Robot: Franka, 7 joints.
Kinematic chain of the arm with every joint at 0, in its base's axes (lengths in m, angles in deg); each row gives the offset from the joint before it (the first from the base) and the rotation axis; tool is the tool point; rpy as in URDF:
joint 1: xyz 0 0 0.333 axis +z
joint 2: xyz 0 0 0 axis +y
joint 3: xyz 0 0 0.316 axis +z
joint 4: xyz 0.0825 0 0 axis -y
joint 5: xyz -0.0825 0 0.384 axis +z
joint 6: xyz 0 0 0 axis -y
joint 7: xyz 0.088 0 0 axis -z
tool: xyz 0 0 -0.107 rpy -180 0 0
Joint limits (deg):
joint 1: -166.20..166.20
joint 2: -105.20..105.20
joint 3: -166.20..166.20
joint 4: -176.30..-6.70
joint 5: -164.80..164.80
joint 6: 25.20..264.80
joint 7: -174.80..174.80
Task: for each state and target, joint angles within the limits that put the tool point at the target. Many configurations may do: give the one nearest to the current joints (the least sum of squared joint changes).
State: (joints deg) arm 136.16 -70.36 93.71 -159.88 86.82 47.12 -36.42
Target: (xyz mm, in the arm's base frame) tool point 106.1 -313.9 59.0
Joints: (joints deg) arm 158.09 -66.72 124.07 -139.30 93.53 47.55 -36.42
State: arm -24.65 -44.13 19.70 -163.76 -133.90 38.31 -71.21
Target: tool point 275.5 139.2 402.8
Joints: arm -4.04 -24.07 45.62 -175.89 -143.34 46.90 -71.21
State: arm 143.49 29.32 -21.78 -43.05 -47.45 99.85 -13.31
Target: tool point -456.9 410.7 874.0
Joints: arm 153.00 24.77 -17.28 -35.21 -47.95 105.84 -13.31
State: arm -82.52 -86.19 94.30 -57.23 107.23 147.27 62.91
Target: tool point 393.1 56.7 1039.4
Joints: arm -101.16 -36.31 54.44 -58.57 106.21 156.31 62.91
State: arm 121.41 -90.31 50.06 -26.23 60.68 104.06 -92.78
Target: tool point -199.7 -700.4 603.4
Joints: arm 105.73 -83.45 50.86 -48.40 55.65 90.52 -92.78
